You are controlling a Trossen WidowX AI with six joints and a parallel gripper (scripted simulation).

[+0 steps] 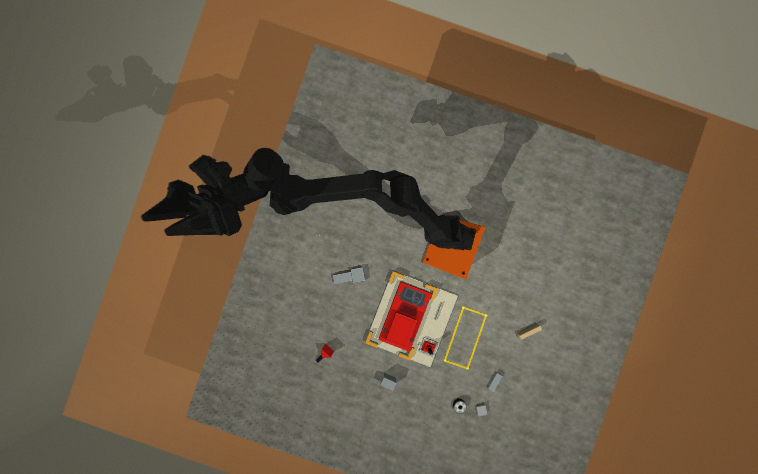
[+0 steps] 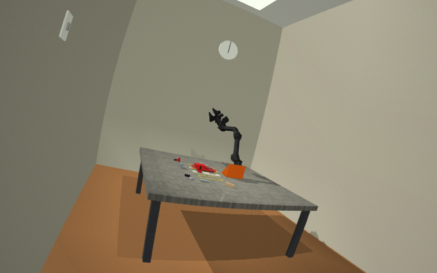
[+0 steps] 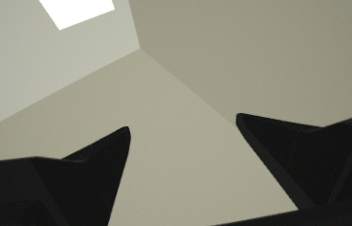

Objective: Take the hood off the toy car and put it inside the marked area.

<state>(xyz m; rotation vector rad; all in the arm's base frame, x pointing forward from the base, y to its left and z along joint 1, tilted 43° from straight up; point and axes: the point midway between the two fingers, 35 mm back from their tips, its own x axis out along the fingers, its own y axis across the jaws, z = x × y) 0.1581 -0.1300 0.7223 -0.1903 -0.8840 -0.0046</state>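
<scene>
The red hood lies 180 mm ahead of my gripper tip, 500 mm to the left of it and 520 mm below it. Round my gripper tip: wheel (380 mm ahead, 760 mm to the left, 550 mm below); wooden block (80 mm ahead, 910 mm to the left, 550 mm below).
</scene>
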